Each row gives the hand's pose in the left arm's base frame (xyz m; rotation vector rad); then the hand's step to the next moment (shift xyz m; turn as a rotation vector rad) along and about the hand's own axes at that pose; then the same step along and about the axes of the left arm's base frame.
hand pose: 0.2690 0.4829 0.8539 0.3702 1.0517 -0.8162
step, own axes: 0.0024 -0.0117 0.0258 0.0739 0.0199 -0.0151
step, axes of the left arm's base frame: 0.0078 -0.0249 0.0112 0.0237 -0.0080 -0.0739
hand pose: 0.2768 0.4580 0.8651 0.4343 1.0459 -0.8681
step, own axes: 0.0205 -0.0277 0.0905 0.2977 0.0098 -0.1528
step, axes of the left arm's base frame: 0.0339 -0.0870 0.0258 -0.0125 -0.0120 -0.3343
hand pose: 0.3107 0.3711 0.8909 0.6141 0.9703 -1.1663
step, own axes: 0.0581 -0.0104 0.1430 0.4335 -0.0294 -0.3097
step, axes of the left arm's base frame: 0.0389 -0.1487 0.0178 -0.0863 0.0409 -0.5250
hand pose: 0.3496 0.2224 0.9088 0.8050 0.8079 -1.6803
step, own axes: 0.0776 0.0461 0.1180 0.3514 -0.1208 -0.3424
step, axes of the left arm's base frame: 0.0140 -0.1478 -0.0057 -0.1532 0.1299 -0.4636
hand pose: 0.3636 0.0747 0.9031 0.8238 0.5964 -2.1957
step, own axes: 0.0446 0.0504 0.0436 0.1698 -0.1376 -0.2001
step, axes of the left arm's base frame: -0.0033 -0.0795 -0.0097 -0.1201 0.1351 -0.2348
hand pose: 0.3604 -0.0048 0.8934 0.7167 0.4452 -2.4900
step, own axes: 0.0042 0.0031 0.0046 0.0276 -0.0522 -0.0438
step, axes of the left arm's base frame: -0.0032 -0.0061 0.0008 -0.0314 0.0513 -0.0423
